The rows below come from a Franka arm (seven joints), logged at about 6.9 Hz.
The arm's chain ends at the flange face. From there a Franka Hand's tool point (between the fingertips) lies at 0.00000 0.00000 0.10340 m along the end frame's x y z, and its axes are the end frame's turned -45 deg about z.
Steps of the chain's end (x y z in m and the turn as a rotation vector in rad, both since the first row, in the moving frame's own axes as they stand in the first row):
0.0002 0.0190 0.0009 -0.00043 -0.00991 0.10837
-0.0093 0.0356 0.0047 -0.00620 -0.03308 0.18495
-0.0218 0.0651 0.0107 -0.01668 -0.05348 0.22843
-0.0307 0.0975 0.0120 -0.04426 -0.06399 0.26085
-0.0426 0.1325 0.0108 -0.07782 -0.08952 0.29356
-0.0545 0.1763 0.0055 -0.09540 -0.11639 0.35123
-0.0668 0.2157 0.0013 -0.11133 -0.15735 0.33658
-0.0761 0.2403 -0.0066 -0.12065 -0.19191 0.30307
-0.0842 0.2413 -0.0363 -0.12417 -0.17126 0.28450
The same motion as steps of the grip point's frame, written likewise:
-0.0140 0.0128 0.0009 0.00670 -0.00731 0.10837
-0.0344 0.0164 0.0046 0.01901 -0.02778 0.18495
-0.0662 0.0274 0.0105 0.02602 -0.04961 0.22843
-0.0983 0.0448 0.0117 0.01395 -0.07654 0.26085
-0.1357 0.0609 0.0101 0.00827 -0.11833 0.29356
-0.1780 0.0819 0.0043 0.01484 -0.14976 0.35123
-0.2184 0.0987 -0.0006 0.03254 -0.18999 0.33658
-0.2453 0.1076 -0.0092 0.05039 -0.22101 0.30307
-0.2508 0.1047 -0.0386 0.03330 -0.20890 0.28450

